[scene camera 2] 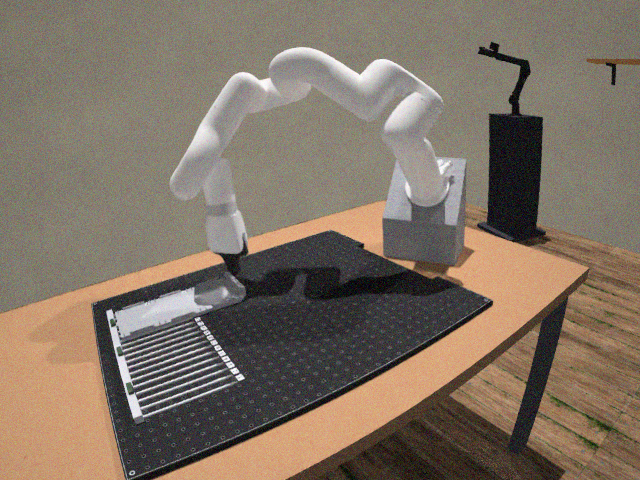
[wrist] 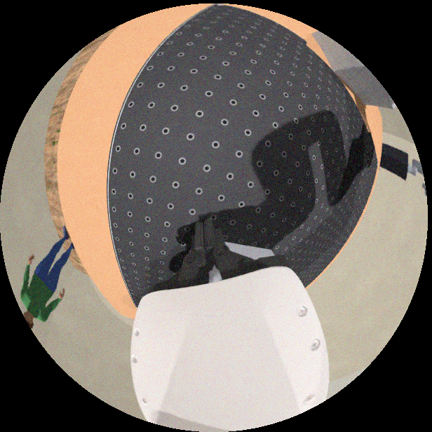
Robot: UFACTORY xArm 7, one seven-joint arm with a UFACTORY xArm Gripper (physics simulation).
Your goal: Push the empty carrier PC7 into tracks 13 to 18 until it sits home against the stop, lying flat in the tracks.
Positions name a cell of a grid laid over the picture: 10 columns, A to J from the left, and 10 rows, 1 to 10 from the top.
Scene:
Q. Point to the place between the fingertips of the gripper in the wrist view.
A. At E6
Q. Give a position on a track deck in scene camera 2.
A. C9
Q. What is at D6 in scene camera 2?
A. The gripper.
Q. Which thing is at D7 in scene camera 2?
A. A carrier PC7.

